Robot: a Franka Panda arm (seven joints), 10 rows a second.
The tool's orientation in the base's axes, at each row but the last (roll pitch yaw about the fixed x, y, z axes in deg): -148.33, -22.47, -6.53; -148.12, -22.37, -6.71; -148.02, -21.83, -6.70; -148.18, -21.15, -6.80; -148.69, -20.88, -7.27; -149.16, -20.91, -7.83; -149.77, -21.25, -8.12; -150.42, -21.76, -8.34; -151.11, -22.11, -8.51; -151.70, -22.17, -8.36; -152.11, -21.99, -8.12; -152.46, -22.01, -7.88
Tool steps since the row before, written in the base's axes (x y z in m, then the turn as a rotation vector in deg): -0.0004, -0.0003, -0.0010, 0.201, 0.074, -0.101; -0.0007, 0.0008, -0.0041, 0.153, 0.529, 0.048; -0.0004, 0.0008, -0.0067, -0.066, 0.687, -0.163; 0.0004, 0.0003, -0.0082, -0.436, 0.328, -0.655; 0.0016, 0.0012, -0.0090, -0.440, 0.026, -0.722; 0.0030, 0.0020, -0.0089, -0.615, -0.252, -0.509; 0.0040, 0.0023, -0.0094, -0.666, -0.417, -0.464; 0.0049, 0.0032, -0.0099, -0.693, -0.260, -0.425; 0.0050, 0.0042, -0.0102, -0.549, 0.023, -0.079; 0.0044, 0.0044, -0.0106, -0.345, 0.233, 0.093; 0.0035, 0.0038, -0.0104, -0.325, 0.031, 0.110; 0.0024, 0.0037, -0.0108, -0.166, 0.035, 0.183
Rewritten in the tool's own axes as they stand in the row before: -0.0007, 0.0007, 0.0005, 0.138, 0.005, 0.192; -0.0023, 0.0012, 0.0033, 0.102, -0.467, 0.278; -0.0029, 0.0026, 0.0055, -0.196, -0.521, 0.440; -0.0026, 0.0038, 0.0068, -0.676, -0.001, 0.519; -0.0019, 0.0034, 0.0083, -0.668, 0.295, 0.427; -0.0007, 0.0027, 0.0092, -0.719, 0.425, 0.061; 0.0000, 0.0026, 0.0101, -0.728, 0.546, -0.070; 0.0004, 0.0020, 0.0113, -0.759, 0.387, -0.042; 0.0002, 0.0011, 0.0121, -0.536, -0.013, -0.144; -0.0006, 0.0009, 0.0122, -0.312, -0.267, -0.115; -0.0012, 0.0013, 0.0115, -0.261, -0.091, -0.205; -0.0023, 0.0014, 0.0113, -0.088, -0.118, -0.201
